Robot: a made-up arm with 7 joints. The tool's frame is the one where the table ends. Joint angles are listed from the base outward.
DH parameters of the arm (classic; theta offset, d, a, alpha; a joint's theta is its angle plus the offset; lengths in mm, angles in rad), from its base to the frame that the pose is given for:
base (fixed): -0.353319 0 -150.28 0
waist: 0.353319 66 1 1.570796
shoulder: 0 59 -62 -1.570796
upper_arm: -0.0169 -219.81 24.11 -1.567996
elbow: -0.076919 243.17 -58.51 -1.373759
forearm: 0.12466 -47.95 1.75 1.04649
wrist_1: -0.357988 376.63 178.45 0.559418
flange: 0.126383 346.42 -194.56 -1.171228
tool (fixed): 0.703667 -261.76 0 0
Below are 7 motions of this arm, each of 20 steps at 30 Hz.
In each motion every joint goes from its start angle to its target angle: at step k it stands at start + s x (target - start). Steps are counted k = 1, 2, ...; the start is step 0. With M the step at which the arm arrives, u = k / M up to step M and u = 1 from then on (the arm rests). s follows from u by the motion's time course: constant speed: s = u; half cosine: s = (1 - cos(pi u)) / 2; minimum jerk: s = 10 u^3 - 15 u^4 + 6 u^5.
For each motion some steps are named. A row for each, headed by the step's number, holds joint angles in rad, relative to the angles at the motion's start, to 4 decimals.
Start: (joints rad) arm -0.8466 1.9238 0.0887 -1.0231 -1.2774 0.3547 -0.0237
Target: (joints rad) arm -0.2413 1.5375 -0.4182 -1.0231 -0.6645 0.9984 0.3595
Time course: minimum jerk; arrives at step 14
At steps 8, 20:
8: 0.3826 -0.2442 -0.3204 0.0000 0.3874 0.4069 0.2422
20: 0.6053 -0.3863 -0.5069 0.0000 0.6129 0.6437 0.3832

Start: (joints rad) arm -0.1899 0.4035 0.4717 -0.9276 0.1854 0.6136 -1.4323
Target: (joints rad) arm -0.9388 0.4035 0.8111 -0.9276 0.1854 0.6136 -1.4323
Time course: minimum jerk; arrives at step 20
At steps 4, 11, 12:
4: -0.0434 0.0000 0.0197 0.0000 0.0000 0.0000 0.0000
11: -0.4442 0.0000 0.2013 0.0000 0.0000 0.0000 0.0000
12: -0.5112 0.0000 0.2317 0.0000 0.0000 0.0000 0.0000

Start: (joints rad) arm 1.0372 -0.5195 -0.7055 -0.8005 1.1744 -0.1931 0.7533
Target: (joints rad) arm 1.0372 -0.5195 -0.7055 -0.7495 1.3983 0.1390 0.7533
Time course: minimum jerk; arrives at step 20
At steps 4, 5, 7, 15, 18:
4: 0.0000 0.0000 0.0000 0.0030 0.0130 0.0192 0.0000
5: 0.0000 0.0000 0.0000 0.0053 0.0232 0.0344 0.0000
7: 0.0000 0.0000 0.0000 0.0120 0.0527 0.0781 0.0000
15: 0.0000 0.0000 0.0000 0.0457 0.2007 0.2977 0.0000
18: 0.0000 0.0000 0.0000 0.0506 0.2220 0.3293 0.0000

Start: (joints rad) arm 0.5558 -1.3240 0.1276 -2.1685 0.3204 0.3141 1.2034
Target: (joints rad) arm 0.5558 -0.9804 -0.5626 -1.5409 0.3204 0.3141 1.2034
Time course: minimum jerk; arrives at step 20
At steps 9, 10, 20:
9: 0.0000 0.1398 -0.2808 0.2554 0.0000 0.0000 0.0000
10: 0.0000 0.1718 -0.3451 0.3138 0.0000 0.0000 0.0000
20: 0.0000 0.3436 -0.6902 0.6276 0.0000 0.0000 0.0000

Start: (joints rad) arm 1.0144 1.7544 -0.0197 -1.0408 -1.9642 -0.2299 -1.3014
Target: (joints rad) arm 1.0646 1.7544 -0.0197 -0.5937 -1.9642 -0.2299 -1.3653
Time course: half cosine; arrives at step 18
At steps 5, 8, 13, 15, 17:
5: 0.0090 0.0000 0.0000 0.0799 0.0000 0.0000 -0.0114
8: 0.0207 0.0000 0.0000 0.1847 0.0000 0.0000 -0.0264
13: 0.0412 0.0000 0.0000 0.3672 0.0000 0.0000 -0.0525
15: 0.0468 0.0000 0.0000 0.4171 0.0000 0.0000 -0.0596
17: 0.0498 0.0000 0.0000 0.4437 0.0000 0.0000 -0.0634

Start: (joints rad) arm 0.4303 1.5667 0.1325 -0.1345 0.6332 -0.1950 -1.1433
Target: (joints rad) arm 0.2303 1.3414 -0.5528 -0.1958 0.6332 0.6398 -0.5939
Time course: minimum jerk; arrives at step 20
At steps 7, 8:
7: -0.0470 -0.0530 -0.1612 -0.0144 0.0000 0.1963 0.1292
8: -0.0635 -0.0715 -0.2175 -0.0195 0.0000 0.2650 0.1744

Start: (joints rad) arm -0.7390 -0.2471 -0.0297 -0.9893 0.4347 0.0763 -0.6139
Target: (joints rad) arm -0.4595 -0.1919 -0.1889 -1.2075 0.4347 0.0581 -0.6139
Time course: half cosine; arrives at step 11
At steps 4, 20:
4: 0.0817 0.0161 -0.0465 -0.0638 0.0000 -0.0053 0.0000
20: 0.2795 0.0552 -0.1592 -0.2182 0.0000 -0.0182 0.0000

